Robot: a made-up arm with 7 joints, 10 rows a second.
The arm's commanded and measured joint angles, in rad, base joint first. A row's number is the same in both.
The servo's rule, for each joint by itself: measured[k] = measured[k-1] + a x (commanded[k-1-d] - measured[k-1]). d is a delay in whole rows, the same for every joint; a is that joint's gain. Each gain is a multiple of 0.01, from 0.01 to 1. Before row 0 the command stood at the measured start. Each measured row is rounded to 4 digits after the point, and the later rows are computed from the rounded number. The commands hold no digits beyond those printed.
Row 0, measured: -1.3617, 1.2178, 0.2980, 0.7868, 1.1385, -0.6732, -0.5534
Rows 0 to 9, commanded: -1.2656, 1.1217, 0.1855, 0.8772, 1.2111, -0.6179, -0.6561; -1.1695, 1.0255, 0.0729, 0.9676, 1.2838, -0.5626, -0.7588; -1.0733, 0.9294, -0.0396, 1.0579, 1.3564, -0.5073, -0.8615; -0.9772, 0.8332, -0.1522, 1.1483, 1.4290, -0.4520, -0.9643; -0.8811, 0.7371, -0.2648, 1.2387, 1.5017, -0.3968, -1.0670; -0.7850, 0.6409, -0.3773, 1.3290, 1.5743, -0.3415, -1.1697; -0.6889, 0.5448, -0.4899, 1.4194, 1.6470, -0.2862, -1.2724; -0.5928, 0.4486, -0.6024, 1.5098, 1.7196, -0.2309, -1.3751; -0.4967, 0.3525, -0.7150, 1.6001, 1.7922, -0.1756, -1.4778; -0.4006, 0.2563, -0.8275, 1.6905, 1.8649, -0.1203, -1.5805
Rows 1 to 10, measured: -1.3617, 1.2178, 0.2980, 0.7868, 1.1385, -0.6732, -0.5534; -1.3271, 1.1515, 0.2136, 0.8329, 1.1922, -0.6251, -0.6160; -1.2704, 1.0646, 0.1081, 0.9016, 1.2600, -0.5707, -0.7031; -1.1994, 0.9713, -0.0027, 0.9813, 1.3313, -0.5155, -0.7997; -1.1194, 0.8760, -0.1148, 1.0665, 1.4036, -0.4603, -0.9001; -1.0336, 0.7802, -0.2273, 1.1543, 1.4762, -0.4051, -1.0019; -0.9441, 0.6841, -0.3398, 1.2434, 1.5488, -0.3498, -1.1043; -0.8522, 0.5880, -0.4524, 1.3332, 1.6215, -0.2945, -1.2068; -0.7588, 0.4918, -0.5649, 1.4233, 1.6941, -0.2392, -1.3095; -0.6644, 0.3957, -0.6775, 1.5135, 1.7667, -0.1839, -1.4122
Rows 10 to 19, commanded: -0.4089, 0.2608, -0.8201, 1.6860, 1.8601, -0.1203, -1.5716; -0.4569, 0.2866, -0.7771, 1.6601, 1.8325, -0.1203, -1.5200; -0.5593, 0.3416, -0.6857, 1.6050, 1.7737, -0.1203, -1.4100; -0.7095, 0.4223, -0.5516, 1.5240, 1.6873, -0.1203, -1.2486; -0.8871, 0.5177, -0.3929, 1.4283, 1.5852, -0.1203, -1.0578; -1.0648, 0.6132, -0.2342, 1.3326, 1.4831, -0.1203, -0.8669; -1.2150, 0.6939, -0.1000, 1.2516, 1.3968, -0.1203, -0.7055; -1.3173, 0.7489, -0.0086, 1.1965, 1.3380, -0.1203, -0.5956; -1.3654, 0.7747, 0.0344, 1.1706, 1.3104, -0.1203, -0.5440; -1.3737, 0.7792, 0.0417, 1.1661, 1.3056, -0.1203, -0.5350
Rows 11 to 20, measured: -0.5694, 0.2995, -0.7900, 1.6038, 1.8394, -0.1286, -1.5149; -0.5116, 0.2728, -0.8126, 1.6457, 1.8547, -0.1214, -1.5495; -0.4919, 0.2823, -0.7860, 1.6530, 1.8383, -0.1204, -1.5315; -0.5162, 0.3232, -0.7108, 1.6285, 1.7905, -0.1203, -1.4574; -0.5858, 0.3916, -0.5914, 1.5752, 1.7141, -0.1203, -1.3300; -0.6943, 0.4786, -0.4425, 1.5003, 1.6187, -0.1203, -1.1640; -0.8277, 0.5715, -0.2863, 1.4148, 1.5184, -0.1203, -0.9828; -0.9671, 0.6560, -0.1466, 1.3316, 1.4284, -0.1203, -0.8136; -1.0932, 0.7201, -0.0431, 1.2627, 1.3615, -0.1203, -0.6806; -1.1912, 0.7578, 0.0150, 1.2157, 1.3237, -0.1203, -0.5973
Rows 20 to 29, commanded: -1.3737, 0.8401, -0.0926, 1.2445, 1.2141, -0.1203, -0.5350; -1.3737, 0.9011, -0.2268, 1.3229, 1.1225, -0.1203, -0.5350; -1.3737, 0.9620, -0.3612, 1.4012, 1.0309, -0.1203, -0.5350; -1.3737, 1.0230, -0.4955, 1.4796, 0.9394, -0.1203, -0.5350; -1.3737, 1.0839, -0.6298, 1.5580, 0.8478, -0.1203, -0.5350; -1.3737, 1.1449, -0.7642, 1.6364, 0.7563, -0.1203, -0.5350; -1.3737, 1.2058, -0.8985, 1.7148, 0.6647, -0.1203, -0.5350; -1.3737, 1.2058, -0.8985, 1.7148, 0.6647, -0.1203, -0.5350; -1.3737, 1.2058, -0.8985, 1.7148, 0.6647, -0.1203, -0.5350; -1.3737, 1.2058, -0.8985, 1.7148, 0.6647, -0.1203, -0.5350
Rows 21 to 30, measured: -1.2569, 0.7726, 0.0350, 1.1904, 1.3103, -0.1203, -0.5593; -1.2989, 0.8192, -0.0607, 1.2180, 1.2391, -0.1203, -0.5445; -1.3258, 0.8757, -0.1853, 1.2715, 1.1528, -0.1203, -0.5387; -1.3430, 0.9352, -0.3172, 1.3376, 1.0626, -0.1203, -0.5364; -1.3541, 0.9958, -0.4509, 1.4100, 0.9714, -0.1203, -0.5355; -1.3612, 1.0566, -0.5851, 1.4855, 0.8799, -0.1203, -0.5352; -1.3657, 1.1175, -0.7194, 1.5625, 0.7884, -0.1203, -0.5351; -1.3686, 1.1784, -0.8537, 1.6402, 0.6969, -0.1203, -0.5350; -1.3704, 1.1973, -0.8873, 1.6782, 0.6731, -0.1203, -0.5350; -1.3716, 1.2032, -0.8957, 1.6969, 0.6669, -0.1203, -0.5350
